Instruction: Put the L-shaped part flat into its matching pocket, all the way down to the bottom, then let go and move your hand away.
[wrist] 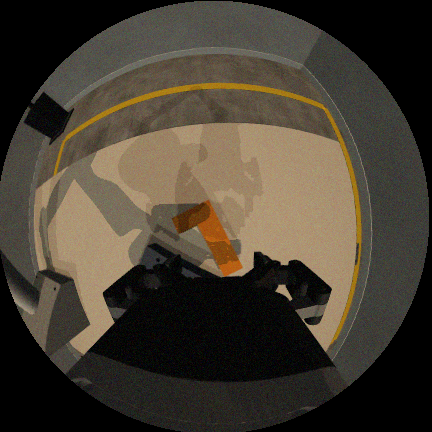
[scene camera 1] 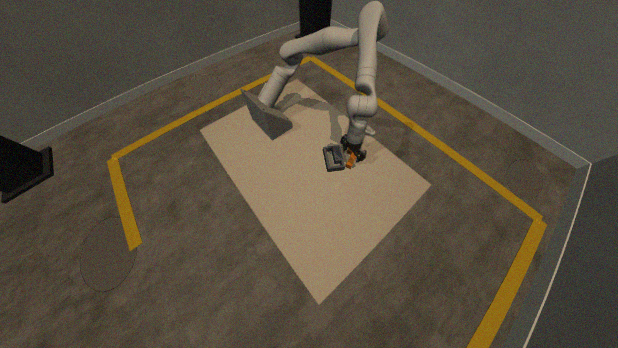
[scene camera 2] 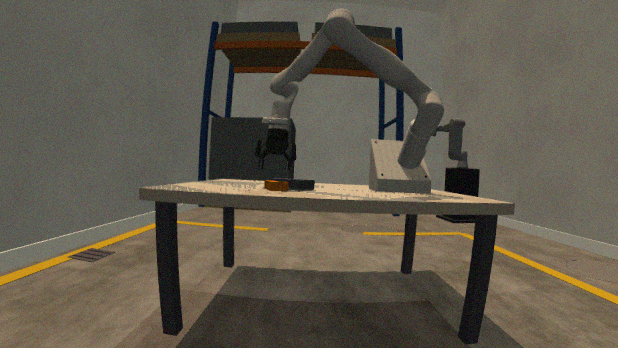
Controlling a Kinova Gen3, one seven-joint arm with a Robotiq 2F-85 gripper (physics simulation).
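Places are measured from the arm's base along level axes (x left, y back, z up), in millimetres.
Where they show: gripper, fingertip midpoint: (wrist: 216, 261) (scene camera 1: 351, 155) (scene camera 2: 273, 170); arm's base at its link origin: (scene camera 1: 265, 103) (scene camera 2: 407, 161).
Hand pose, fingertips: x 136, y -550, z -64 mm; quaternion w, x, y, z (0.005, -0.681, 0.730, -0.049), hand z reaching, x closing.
Things, the pixels of their top centre, and the offset from my fingertips.
- orange L-shaped part at its top centre: (wrist: 206, 243) (scene camera 2: 275, 181) (scene camera 1: 350, 156) dx +17, dy +11, dz -36 mm
- dark block at its top centre: (wrist: 175, 293) (scene camera 2: 292, 179) (scene camera 1: 333, 156) dx -53, dy +67, dz -29 mm
The orange L-shaped part (scene camera 1: 351, 160) (scene camera 2: 276, 185) (wrist: 216, 235) lies on the table, outside the pocket and beside the dark block (scene camera 1: 336, 168) (scene camera 2: 302, 185) (wrist: 162, 257) that holds the pocket. It looks flat. In the wrist view its long arm runs down towards the gripper and its short arm points left. I cannot tell whether it touches the block. The pocket's recess shows in scene camera 1 with no orange in it; the gripper hides much of the block in the wrist view. My gripper (scene camera 1: 354, 152) (scene camera 2: 276, 166) (wrist: 216, 261) is open and empty, above the part.
The pale table (scene camera 1: 310, 225) (scene camera 2: 350, 206) (wrist: 300, 190) carries the arm's grey wedge base (scene camera 1: 270, 122) (scene camera 2: 400, 185) (wrist: 65, 310), well to one side of the block. A storage rack (scene camera 2: 208, 100) and a second small arm (scene camera 2: 456, 137) stand behind the table.
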